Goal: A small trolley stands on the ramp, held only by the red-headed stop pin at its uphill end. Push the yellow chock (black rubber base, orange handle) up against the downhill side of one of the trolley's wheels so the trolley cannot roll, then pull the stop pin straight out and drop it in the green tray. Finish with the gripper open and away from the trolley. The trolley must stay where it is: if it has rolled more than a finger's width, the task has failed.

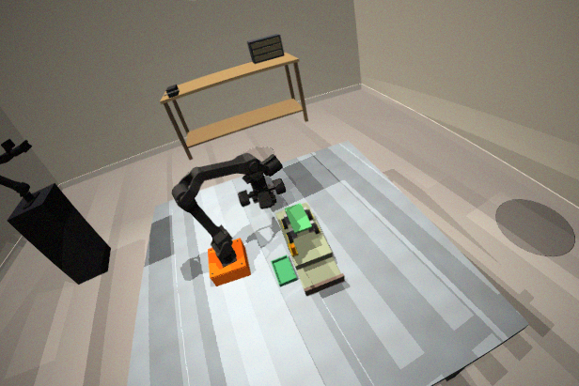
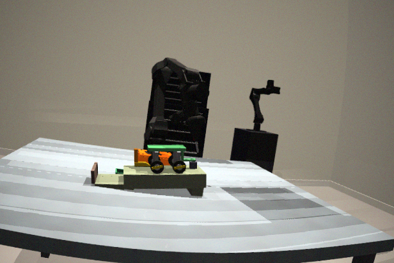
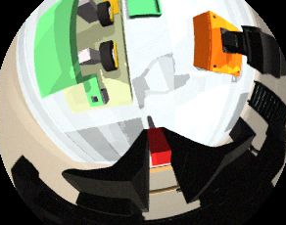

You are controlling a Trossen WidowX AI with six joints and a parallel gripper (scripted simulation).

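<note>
Right now my gripper tip is 230 mm to the left of the green tray, 180 mm above it and 60 mm past it. The rest, counted from my gripper tip: green-topped trolley: 130 mm to the right, 80 mm ahead, 60 mm below; then pale ramp: 140 mm to the right, 130 mm below, 80 mm ahead; then red-headed stop pin: right at my gripper tip.
</note>
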